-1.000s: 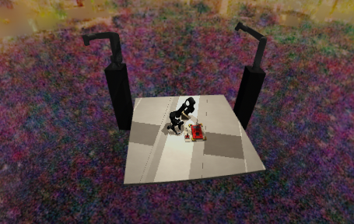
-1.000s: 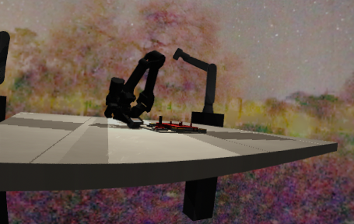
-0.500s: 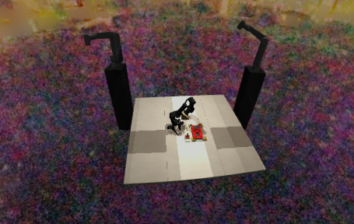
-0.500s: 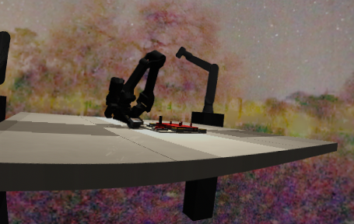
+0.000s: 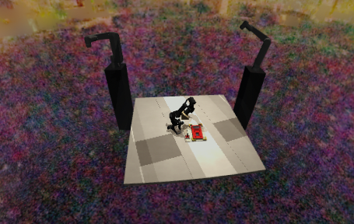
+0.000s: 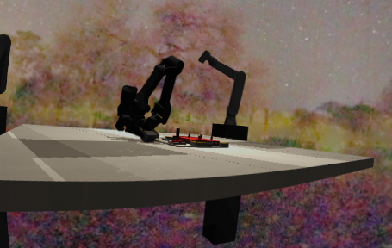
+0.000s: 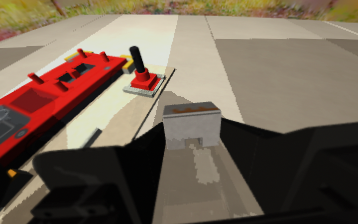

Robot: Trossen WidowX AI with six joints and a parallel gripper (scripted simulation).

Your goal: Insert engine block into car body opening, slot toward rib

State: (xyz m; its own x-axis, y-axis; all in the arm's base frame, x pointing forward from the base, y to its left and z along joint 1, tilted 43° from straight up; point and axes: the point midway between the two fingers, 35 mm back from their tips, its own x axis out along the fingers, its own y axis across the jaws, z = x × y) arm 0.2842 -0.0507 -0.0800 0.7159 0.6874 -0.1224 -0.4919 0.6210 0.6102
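My gripper tip is now 1 cm past the grey engine block.
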